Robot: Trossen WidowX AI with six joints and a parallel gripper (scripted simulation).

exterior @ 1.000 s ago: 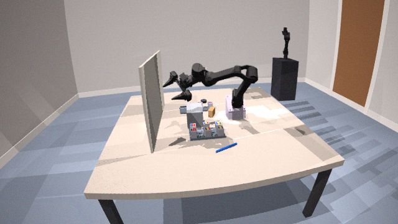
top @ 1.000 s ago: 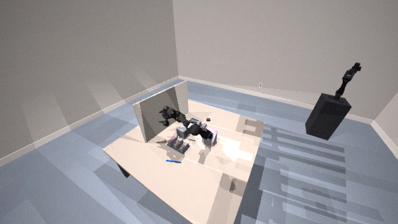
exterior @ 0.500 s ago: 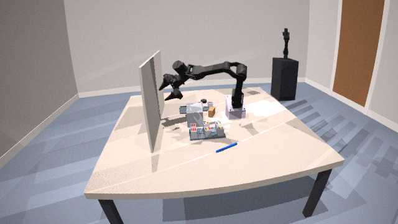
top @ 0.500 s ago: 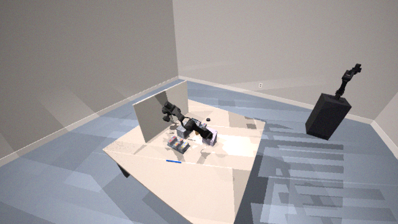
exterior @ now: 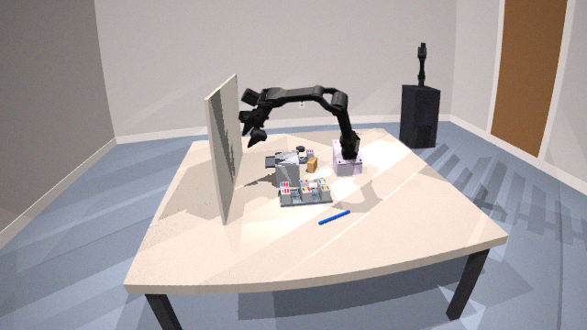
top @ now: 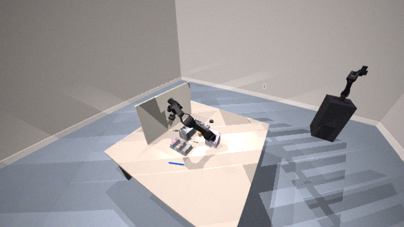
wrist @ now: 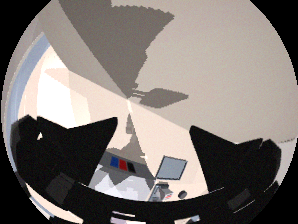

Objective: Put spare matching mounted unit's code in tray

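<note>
The spare is 31 cm behind my gripper tip, 20 cm to the right of it and 15 cm below it. Also, from my gripper tip: beige panel: 7 cm ahead, 3 cm to the right, 3 cm above; grey mounted unit: 17 cm behind, 14 cm below; flat grey tray: 22 cm to the right, 19 cm below, 13 cm behind.
</note>
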